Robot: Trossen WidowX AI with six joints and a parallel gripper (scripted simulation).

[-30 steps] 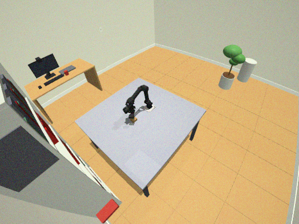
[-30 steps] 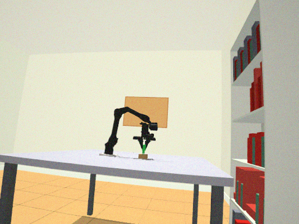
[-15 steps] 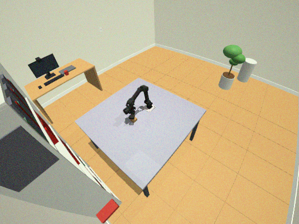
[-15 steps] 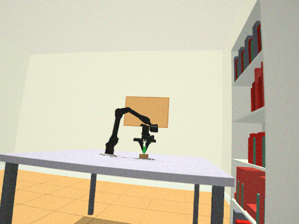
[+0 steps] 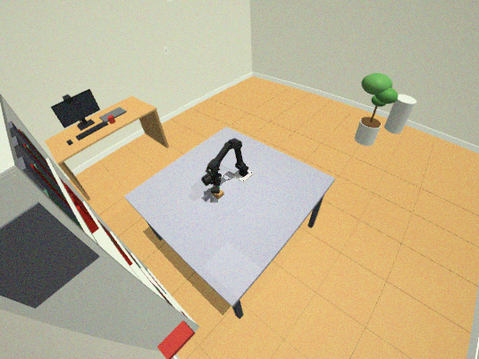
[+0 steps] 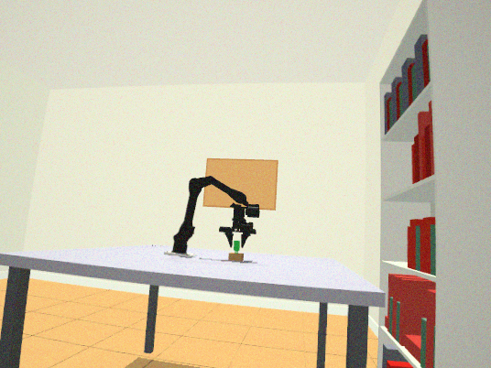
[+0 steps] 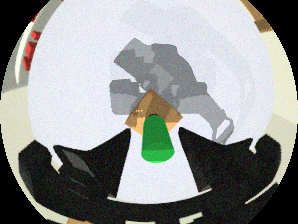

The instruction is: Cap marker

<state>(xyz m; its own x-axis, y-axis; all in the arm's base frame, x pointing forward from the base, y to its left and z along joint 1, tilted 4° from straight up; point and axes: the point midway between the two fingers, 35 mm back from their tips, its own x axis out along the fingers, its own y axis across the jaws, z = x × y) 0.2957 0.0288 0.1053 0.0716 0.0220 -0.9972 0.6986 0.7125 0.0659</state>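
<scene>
Right now my gripper tip is 1 cm below the green cap. Round my gripper tip: brown holder block: 4 cm below.
</scene>
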